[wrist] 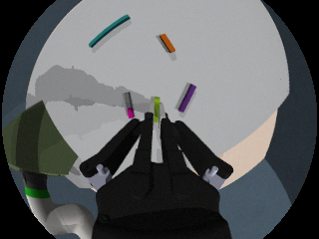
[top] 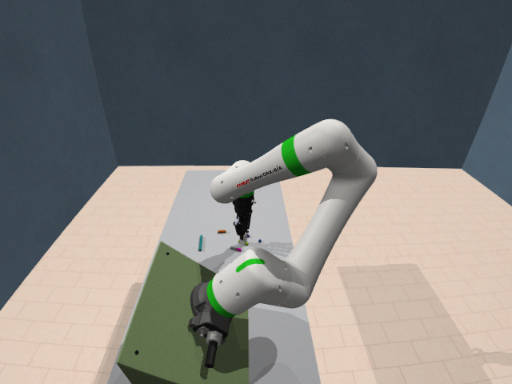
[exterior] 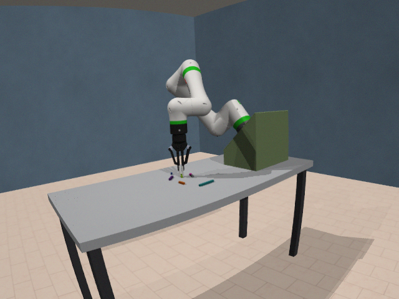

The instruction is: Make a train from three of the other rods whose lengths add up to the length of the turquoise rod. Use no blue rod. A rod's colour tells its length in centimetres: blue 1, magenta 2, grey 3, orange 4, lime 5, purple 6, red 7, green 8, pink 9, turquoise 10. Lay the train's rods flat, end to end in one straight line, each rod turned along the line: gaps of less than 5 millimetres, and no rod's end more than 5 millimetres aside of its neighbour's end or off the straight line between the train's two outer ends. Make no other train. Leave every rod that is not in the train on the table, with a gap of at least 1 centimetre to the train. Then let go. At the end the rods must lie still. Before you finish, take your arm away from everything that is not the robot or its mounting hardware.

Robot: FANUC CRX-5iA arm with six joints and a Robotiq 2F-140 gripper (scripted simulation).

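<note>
Now: the grey rod 4 cm to the left of my hand, 4 cm behind it and 3 cm below it. From my hand the other things lie so: magenta rod (5 cm behind, 3 cm below, 2 cm to the left); purple rod (7 cm ahead, 3 cm below); lime rod (3 cm below).
</note>
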